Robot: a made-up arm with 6 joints. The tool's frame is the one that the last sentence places.
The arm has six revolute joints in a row. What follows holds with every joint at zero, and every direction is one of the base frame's. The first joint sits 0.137 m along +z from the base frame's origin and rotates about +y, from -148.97 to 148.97 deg. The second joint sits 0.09 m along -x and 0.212 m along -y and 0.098 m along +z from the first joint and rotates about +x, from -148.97 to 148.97 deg. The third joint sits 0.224 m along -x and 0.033 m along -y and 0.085 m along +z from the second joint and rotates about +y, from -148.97 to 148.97 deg. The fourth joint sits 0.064 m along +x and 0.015 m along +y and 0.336 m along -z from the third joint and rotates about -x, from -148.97 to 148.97 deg. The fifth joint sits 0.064 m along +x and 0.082 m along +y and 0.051 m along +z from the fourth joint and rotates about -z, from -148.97 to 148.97 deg. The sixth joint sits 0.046 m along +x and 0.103 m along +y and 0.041 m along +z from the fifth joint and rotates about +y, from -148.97 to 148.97 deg. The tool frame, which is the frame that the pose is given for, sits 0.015 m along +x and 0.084 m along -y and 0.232 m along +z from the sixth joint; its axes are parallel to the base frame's.
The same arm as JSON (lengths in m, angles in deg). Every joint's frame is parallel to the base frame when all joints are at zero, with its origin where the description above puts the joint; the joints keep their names.
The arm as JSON. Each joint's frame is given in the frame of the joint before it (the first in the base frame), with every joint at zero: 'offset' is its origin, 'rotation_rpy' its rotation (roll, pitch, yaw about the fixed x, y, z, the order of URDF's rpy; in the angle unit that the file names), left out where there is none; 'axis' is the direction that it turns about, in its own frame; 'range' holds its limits. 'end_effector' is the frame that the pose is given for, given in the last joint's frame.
{
  "length_unit": "m",
  "angle_unit": "deg",
  "chain": [
    {
      "id": "joint 1",
      "offset": [
        0.0,
        0.0,
        0.137
      ],
      "axis": "+y",
      "range": [
        -148.97,
        148.97
      ]
    },
    {
      "id": "joint 2",
      "offset": [
        -0.09,
        -0.212,
        0.098
      ],
      "axis": "+x",
      "range": [
        -148.97,
        148.97
      ]
    },
    {
      "id": "joint 3",
      "offset": [
        -0.224,
        -0.033,
        0.085
      ],
      "axis": "+y",
      "range": [
        -148.97,
        148.97
      ]
    },
    {
      "id": "joint 4",
      "offset": [
        0.064,
        0.015,
        -0.336
      ],
      "axis": "-x",
      "range": [
        -148.97,
        148.97
      ]
    },
    {
      "id": "joint 5",
      "offset": [
        0.064,
        0.082,
        0.051
      ],
      "axis": "-z",
      "range": [
        -148.97,
        148.97
      ]
    },
    {
      "id": "joint 6",
      "offset": [
        0.046,
        0.103,
        0.041
      ],
      "axis": "+y",
      "range": [
        -148.97,
        148.97
      ]
    }
  ],
  "end_effector": {
    "offset": [
      0.015,
      -0.084,
      0.232
    ]
  }
}

